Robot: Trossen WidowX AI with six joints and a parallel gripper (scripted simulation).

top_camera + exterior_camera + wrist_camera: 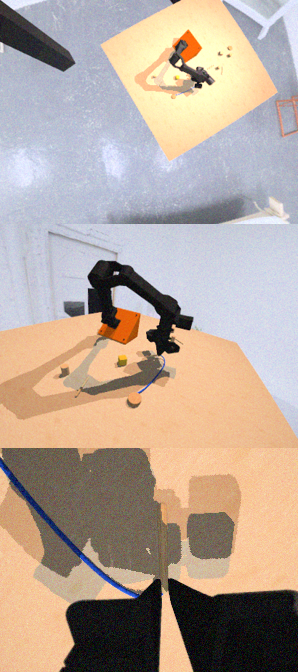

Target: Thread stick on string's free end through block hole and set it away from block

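Now: gripper tip 11 cm past the yellow wooden block and 14 cm to the left of it. Also, from my gripper tip: loose stick 13 cm behind, 32 cm to the right, 1 cm below; then round wooden button 2 cm ahead, 26 cm to the right, 1 cm below; then short wooden cylinder 23 cm behind, 31 cm to the right.
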